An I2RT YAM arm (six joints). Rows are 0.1 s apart.
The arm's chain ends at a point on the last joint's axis. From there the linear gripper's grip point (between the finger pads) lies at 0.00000 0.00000 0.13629 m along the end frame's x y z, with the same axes.
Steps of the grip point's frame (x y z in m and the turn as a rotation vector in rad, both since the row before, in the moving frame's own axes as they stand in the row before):
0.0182 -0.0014 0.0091 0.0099 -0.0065 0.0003
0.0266 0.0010 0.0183 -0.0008 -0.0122 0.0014
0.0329 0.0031 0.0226 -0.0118 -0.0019 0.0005
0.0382 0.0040 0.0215 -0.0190 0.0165 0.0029
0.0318 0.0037 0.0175 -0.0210 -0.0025 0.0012
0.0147 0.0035 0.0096 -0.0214 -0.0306 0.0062
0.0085 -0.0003 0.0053 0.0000 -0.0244 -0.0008
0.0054 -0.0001 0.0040 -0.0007 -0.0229 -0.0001
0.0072 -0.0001 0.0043 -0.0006 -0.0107 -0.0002
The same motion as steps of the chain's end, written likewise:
0.0191 -0.0001 0.0091 0.0099 -0.0065 0.0003
0.0283 0.0009 0.0183 -0.0008 -0.0122 0.0014
0.0332 0.0015 0.0226 -0.0118 -0.0019 0.0005
0.0360 0.0014 0.0215 -0.0190 0.0165 0.0029
0.0321 0.0008 0.0175 -0.0210 -0.0025 0.0012
0.0189 0.0006 0.0097 -0.0214 -0.0306 0.0062
0.0118 -0.0003 0.0053 0.0000 -0.0244 -0.0008
0.0085 -0.0002 0.0040 -0.0007 -0.0229 -0.0001
0.0087 -0.0002 0.0043 -0.0006 -0.0107 -0.0002

